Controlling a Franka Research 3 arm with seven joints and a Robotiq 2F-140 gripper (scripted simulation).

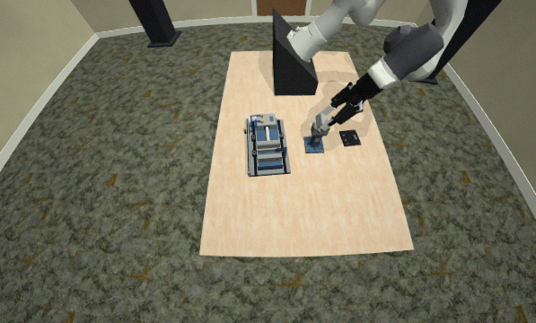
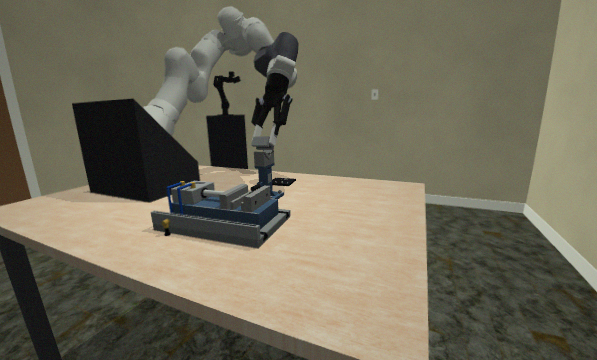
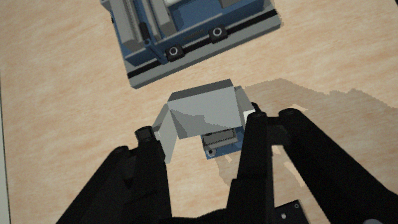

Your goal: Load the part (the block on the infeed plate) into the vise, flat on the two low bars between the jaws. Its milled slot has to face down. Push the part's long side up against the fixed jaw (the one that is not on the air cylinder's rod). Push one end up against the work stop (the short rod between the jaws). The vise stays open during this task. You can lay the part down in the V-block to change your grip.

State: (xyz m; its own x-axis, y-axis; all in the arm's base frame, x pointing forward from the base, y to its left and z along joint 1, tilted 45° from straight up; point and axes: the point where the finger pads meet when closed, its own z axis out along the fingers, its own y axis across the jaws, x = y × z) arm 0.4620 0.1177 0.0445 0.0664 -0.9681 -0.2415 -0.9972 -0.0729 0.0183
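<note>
Now: the grey part 30 mm below my hand and 20 mm to the right of it. From my hand the other things lie so: cylinder rod (240 mm to the right, 130 mm below, 10 mm ahead); then work stop (170 mm to the right, 120 mm below, 90 mm ahead); then moving jaw (230 mm to the right, 130 mm below, 60 mm ahead).
</note>
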